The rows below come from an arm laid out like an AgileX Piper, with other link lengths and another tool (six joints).
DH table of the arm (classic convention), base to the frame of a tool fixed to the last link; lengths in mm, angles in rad. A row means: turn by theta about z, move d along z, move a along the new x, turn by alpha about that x. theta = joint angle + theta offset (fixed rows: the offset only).
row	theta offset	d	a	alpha
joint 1	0	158.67	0	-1.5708
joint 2	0.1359	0	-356.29	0
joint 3	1.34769	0	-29.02	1.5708
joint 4	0	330.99	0	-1.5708
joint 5	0	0	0	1.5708
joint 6	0.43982	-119.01	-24.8	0.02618
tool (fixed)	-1.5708	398.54	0	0
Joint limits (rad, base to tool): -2.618..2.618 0..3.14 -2.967..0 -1.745..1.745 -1.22..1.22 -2.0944..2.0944
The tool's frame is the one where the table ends.
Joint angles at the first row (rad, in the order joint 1, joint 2, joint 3, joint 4, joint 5, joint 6):
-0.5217, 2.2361, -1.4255, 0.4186, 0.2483, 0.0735
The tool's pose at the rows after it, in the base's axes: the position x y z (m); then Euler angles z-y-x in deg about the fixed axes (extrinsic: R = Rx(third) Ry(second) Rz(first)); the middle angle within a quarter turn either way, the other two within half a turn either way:
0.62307, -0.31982, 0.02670, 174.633, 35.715, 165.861
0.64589, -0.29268, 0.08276, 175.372, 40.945, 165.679
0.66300, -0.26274, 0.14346, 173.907, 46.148, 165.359
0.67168, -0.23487, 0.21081, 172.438, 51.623, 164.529
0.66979, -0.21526, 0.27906, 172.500, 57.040, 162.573
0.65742, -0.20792, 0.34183, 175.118, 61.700, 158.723
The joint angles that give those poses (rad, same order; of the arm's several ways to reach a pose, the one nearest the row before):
-0.4805, 2.1754, -1.4263, 0.4504, 0.2533, 0.0734
-0.4362, 2.0969, -1.4273, 0.5061, 0.2534, 0.0724
-0.3895, 2.0119, -1.4273, 0.5243, 0.2534, 0.0675
-0.3488, 1.9179, -1.4283, 0.5243, 0.2544, 0.0675
-0.3235, 1.8222, -1.4292, 0.5243, 0.2544, 0.0659
-0.3195, 1.7315, -1.4291, 0.5243, 0.2565, 0.0659

